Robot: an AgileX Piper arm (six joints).
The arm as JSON. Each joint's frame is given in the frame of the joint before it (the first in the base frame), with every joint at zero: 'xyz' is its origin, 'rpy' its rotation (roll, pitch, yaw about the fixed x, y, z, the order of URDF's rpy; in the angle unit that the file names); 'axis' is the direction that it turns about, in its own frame. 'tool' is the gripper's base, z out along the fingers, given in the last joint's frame.
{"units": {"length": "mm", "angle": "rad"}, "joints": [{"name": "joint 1", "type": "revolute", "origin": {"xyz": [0.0, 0.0, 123.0], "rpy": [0.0, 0.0, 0.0]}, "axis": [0.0, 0.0, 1.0]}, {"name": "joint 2", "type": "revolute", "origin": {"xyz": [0.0, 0.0, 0.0], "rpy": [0.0, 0.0, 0.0]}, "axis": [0.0, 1.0, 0.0]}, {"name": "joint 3", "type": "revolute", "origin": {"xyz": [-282.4, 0.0, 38.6], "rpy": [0.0, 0.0, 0.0]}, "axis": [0.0, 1.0, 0.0]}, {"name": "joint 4", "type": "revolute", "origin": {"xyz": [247.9, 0.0, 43.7], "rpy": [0.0, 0.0, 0.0]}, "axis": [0.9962, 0.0, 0.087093]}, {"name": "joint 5", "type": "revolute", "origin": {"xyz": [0.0, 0.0, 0.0], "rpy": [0.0, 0.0, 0.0]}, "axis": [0.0, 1.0, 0.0]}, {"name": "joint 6", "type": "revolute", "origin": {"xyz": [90.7, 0.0, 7.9], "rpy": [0.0, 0.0, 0.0]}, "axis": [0.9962, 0.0, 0.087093]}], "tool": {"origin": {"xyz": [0.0, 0.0, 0.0], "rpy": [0.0, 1.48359, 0.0]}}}
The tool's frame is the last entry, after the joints.
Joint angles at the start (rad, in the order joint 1, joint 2, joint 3, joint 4, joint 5, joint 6):
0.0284 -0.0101 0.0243 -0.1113 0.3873 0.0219
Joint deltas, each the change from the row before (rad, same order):
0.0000 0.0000 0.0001 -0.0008 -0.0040 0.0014
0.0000 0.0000 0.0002 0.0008 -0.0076 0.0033
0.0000 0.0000 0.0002 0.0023 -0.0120 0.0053
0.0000 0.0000 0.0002 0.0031 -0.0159 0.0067
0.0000 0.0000 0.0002 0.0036 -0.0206 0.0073
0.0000 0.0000 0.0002 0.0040 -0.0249 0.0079
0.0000 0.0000 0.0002 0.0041 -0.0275 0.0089
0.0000 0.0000 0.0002 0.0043 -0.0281 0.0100
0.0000 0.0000 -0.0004 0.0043 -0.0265 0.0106
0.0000 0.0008 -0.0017 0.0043 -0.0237 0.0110
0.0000 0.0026 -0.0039 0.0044 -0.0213 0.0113
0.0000 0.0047 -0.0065 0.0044 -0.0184 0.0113
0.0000 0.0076 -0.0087 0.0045 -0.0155 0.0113
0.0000 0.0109 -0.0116 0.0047 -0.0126 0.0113
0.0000 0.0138 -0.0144 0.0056 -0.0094 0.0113
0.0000 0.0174 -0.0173 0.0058 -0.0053 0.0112
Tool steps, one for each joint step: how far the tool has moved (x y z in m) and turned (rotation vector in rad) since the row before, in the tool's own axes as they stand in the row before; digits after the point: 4 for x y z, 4 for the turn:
-0.0003 0.0000 0.0000 0.0002 -0.0039 0.0007
-0.0006 0.0000 0.0000 -0.0005 -0.0074 0.0040
-0.0010 0.0001 0.0000 -0.0012 -0.0118 0.0074
-0.0014 0.0001 0.0000 -0.0017 -0.0157 0.0096
-0.0018 0.0002 0.0000 -0.0021 -0.0203 0.0107
-0.0022 0.0002 0.0000 -0.0025 -0.0246 0.0117
-0.0024 0.0002 0.0000 -0.0028 -0.0272 0.0128
-0.0025 0.0003 0.0000 -0.0030 -0.0278 0.0141
-0.0025 0.0003 -0.0001 -0.0031 -0.0267 0.0148
-0.0027 0.0003 -0.0001 -0.0030 -0.0244 0.0152
-0.0031 0.0003 -0.0001 -0.0030 -0.0224 0.0156
-0.0036 0.0003 -0.0001 -0.0028 -0.0200 0.0157
-0.0039 0.0003 0.0000 -0.0026 -0.0164 0.0158
-0.0045 0.0004 0.0002 -0.0024 -0.0131 0.0160
-0.0049 0.0005 0.0004 -0.0021 -0.0098 0.0169
-0.0053 0.0006 0.0007 -0.0015 -0.0050 0.0170

